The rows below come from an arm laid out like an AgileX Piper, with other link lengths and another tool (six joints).
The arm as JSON. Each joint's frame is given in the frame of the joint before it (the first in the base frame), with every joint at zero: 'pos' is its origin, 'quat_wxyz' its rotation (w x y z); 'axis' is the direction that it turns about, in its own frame. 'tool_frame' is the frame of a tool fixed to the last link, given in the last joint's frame.
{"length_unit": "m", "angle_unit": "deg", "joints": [
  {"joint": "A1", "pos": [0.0, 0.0, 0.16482], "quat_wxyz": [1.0, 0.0, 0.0, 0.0], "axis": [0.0, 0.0, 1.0]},
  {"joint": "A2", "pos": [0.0, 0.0, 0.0], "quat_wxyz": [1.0, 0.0, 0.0, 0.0], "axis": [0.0, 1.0, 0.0]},
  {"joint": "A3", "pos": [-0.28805, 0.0, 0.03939], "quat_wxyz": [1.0, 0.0, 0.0, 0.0], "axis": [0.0, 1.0, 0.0]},
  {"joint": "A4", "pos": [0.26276, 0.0, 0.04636], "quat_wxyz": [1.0, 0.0, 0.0, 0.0], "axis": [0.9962, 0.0, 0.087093]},
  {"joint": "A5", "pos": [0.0, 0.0, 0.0], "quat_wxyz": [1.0, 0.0, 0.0, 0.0], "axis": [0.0, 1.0, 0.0]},
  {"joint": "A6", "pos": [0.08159, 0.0, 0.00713], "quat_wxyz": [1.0, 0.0, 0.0, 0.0], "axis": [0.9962, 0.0, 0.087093]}
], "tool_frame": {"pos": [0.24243, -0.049, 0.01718], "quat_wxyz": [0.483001, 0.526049, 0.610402, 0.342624]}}
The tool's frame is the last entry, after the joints.
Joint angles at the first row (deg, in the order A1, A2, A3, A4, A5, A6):
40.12, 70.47, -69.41, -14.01, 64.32, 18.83
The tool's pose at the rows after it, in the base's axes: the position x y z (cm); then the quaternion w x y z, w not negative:
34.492 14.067 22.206 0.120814 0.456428 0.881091 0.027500
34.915 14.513 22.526 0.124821 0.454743 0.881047 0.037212
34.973 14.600 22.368 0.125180 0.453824 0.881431 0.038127
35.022 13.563 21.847 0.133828 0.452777 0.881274 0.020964
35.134 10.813 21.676 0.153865 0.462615 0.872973 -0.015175
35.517 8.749 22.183 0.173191 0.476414 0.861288 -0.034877
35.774 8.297 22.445 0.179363 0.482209 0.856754 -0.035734
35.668 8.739 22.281 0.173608 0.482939 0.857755 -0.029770
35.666 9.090 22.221 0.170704 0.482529 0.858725 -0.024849
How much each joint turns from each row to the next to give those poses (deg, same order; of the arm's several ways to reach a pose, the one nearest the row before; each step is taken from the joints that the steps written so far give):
0.00, 0.00, 0.00, 0.24, -1.54, 0.00
0.00, 0.00, 0.00, 0.00, -1.22, 0.00
0.00, 0.00, 0.40, 0.00, -0.52, 0.00
0.00, 0.00, 1.05, -1.68, 0.39, 0.00
0.00, 0.00, 0.74, -4.32, 2.46, 1.35
-0.04, 0.00, 0.09, -3.72, 1.59, 1.91
-0.09, 0.00, 0.00, -1.06, 0.00, 0.85
0.00, 0.00, 0.00, 0.83, -0.39, 0.12
0.00, 0.00, 0.00, 0.51, -0.42, 0.00

